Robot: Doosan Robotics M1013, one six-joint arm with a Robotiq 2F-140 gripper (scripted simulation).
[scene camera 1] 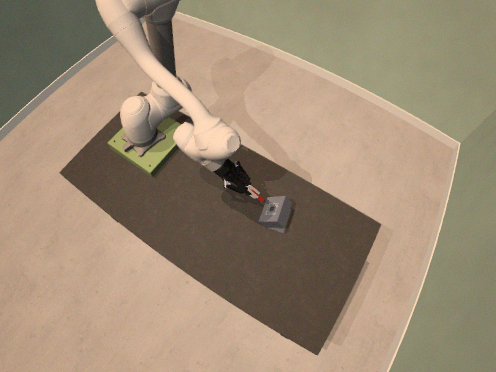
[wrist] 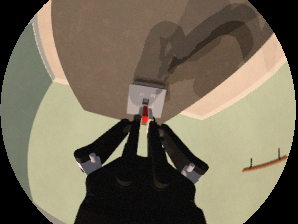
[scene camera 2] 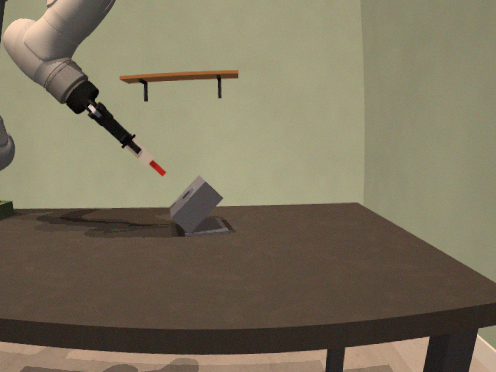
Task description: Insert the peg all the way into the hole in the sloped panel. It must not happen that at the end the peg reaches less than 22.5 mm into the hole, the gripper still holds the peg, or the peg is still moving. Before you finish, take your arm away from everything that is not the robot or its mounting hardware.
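Scene camera 1 shows my gripper. The wrist view shows my gripper too, and so does scene camera 2 [150, 161]. On my gripper, [scene camera 1: 241, 180] and [wrist: 148, 142] are the same spot.
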